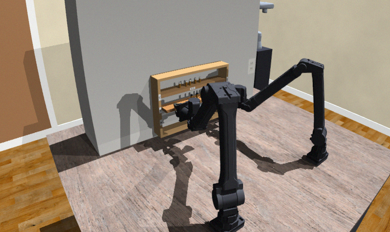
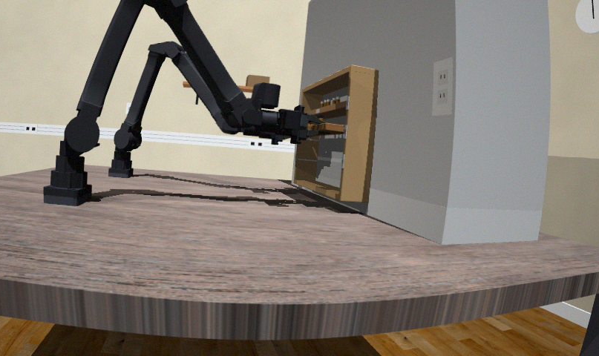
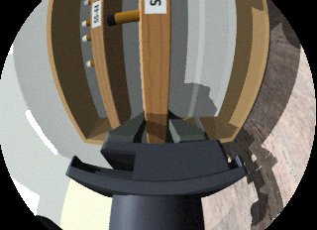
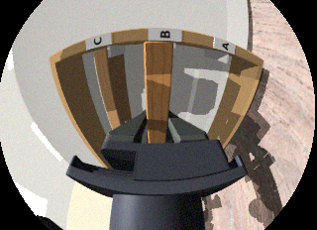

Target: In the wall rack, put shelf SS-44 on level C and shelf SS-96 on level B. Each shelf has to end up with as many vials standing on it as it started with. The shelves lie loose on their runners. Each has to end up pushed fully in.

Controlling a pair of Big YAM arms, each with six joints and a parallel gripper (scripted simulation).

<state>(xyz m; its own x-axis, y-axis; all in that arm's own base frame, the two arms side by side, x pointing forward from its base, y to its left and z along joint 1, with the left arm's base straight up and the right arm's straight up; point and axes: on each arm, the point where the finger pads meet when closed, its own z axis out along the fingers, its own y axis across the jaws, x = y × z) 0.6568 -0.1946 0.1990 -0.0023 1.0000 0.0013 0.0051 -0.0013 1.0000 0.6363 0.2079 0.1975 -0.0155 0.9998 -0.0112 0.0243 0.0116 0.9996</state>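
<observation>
My right gripper is now 15 cm to the right of the wooden wall rack, 6 cm short of it and 1 cm above it. From my right hand the other things lie so: grey wall block: 25 cm ahead, 24 cm above, 14 cm to the left.
My left gripper is now 50 mm short of the wooden wall rack, 160 mm to the left of it and 10 mm above it. The rest, counted from my left hand: grey wall block 240 mm ahead, 160 mm to the right, 240 mm above.
</observation>
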